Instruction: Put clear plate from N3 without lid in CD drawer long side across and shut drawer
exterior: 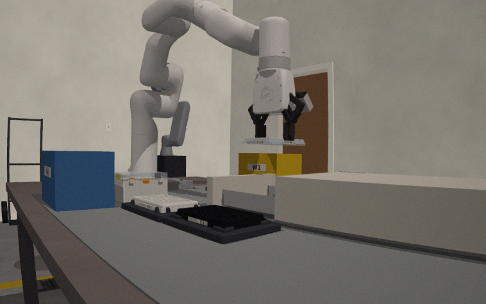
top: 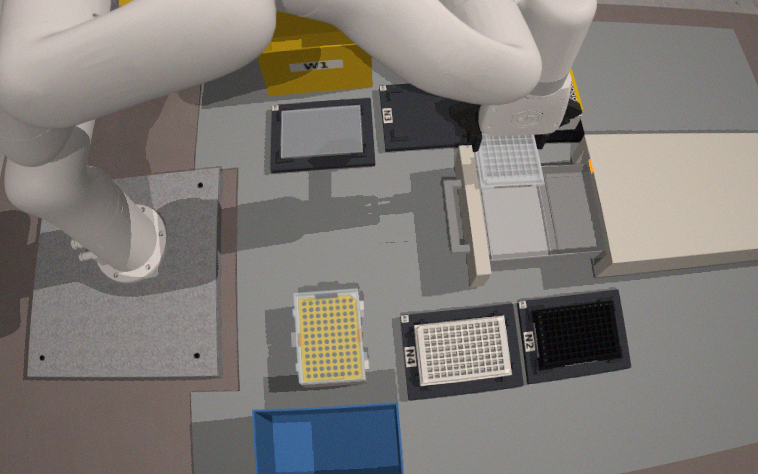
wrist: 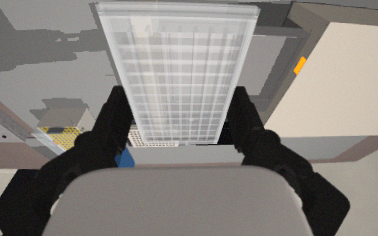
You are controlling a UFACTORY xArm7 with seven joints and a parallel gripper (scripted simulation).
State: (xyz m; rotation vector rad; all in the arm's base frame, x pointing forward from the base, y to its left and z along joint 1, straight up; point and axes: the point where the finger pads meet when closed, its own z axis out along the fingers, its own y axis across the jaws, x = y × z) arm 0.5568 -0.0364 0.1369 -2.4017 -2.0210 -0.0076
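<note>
The drawer lies 140 mm below my hand, 70 mm to the right of it and 50 mm ahead of it. The rest, counted from my hand: clear plate: 10 mm below; white plate: 230 mm to the right, 140 mm below, 110 mm behind; yellow rack: 110 mm to the left, 110 mm ahead, 100 mm below.
</note>
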